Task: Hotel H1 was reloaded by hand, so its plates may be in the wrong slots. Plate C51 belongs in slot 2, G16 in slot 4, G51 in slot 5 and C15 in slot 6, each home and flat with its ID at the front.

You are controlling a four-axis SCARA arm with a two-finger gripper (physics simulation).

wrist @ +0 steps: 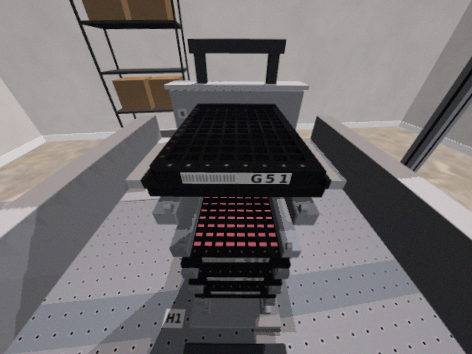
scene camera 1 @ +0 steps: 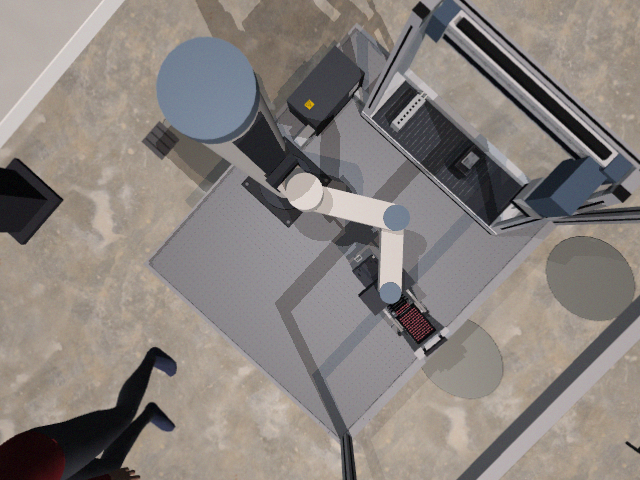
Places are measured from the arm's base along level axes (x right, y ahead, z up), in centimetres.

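Where they show: gripper, between the fingertips: (wrist: pixel 236 130) (scene camera 1: pixel 413 320).
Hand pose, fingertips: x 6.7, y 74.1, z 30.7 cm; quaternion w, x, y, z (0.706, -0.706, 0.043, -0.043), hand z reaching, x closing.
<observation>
Each offset is from my fingertips to the top centre of the thing. "*": to the spot under its first point.
Hotel H1 (scene camera 1: pixel 433 342) (wrist: pixel 240 96) stands near the table's edge, its handle at the far end in the wrist view. Plate G51 {dx +0.2, dy +1.9, dz -0.2 cm} (wrist: pixel 235 137) is the top plate, black and looking level, its ID facing the wrist camera. My gripper (scene camera 1: pixel 404 310) (wrist: pixel 236 130) is shut on plate G51, a pad against each side. The plate lies at or slightly above the top brackets; the exact gap is unclear. Below it shows a plate with red wells {dx +0.3, dy +1.9, dz -8.1 cm} (wrist: pixel 235 226). Several blurred labels {* dx -0.5, dy -4.3, dz -8.5 cm} (wrist: pixel 235 260) show lower in the stack; their IDs and slots are unclear.
A small dark device {dx -1.9, dy -15.2, dz -22.4 cm} (scene camera 1: pixel 366 268) stands beside the hotel, towards the arm base. A framed machine (scene camera 1: pixel 405 173) and a dark box with a yellow label {* dx -48.4, dy -84.8, dz -17.9 cm} (scene camera 1: pixel 330 85) stand at the table's far side. A person (scene camera 1: pixel 87 426) is at lower left, off the table.
</observation>
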